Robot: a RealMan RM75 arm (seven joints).
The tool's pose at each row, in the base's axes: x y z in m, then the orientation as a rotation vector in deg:
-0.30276, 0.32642, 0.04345, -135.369, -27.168, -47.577
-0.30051, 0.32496, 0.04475, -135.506, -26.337, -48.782
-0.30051, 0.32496, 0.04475, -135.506, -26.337, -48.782
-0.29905, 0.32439, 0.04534, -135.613, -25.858, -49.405
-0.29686, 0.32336, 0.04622, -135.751, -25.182, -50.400
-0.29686, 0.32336, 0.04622, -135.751, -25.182, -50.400
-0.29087, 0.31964, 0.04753, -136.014, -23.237, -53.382
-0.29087, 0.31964, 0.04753, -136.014, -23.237, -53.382
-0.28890, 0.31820, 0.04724, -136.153, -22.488, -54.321
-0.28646, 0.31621, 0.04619, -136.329, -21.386, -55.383
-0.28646, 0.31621, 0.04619, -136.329, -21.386, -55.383
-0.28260, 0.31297, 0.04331, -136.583, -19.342, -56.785
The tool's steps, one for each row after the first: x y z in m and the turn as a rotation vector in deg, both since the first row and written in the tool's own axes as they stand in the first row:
0.00233, 0.00171, -0.00073, -0.654, 0.896, 0.212
0.00233, 0.00171, -0.00073, -0.654, 0.896, 0.212
0.00372, 0.00263, -0.00081, -1.033, 1.356, 0.351
0.00579, 0.00415, -0.00104, -1.605, 2.079, 0.511
0.00579, 0.00415, -0.00104, -1.605, 2.079, 0.511
0.01060, 0.00945, -0.00152, -3.211, 4.259, 0.930
0.01060, 0.00945, -0.00152, -3.211, 4.259, 0.930
0.01168, 0.01165, -0.00136, -3.794, 4.951, 1.146
0.01254, 0.01482, -0.00085, -4.509, 5.783, 1.561
0.01254, 0.01482, -0.00085, -4.509, 5.783, 1.561
0.01308, 0.02039, 0.00067, -5.569, 7.008, 2.507

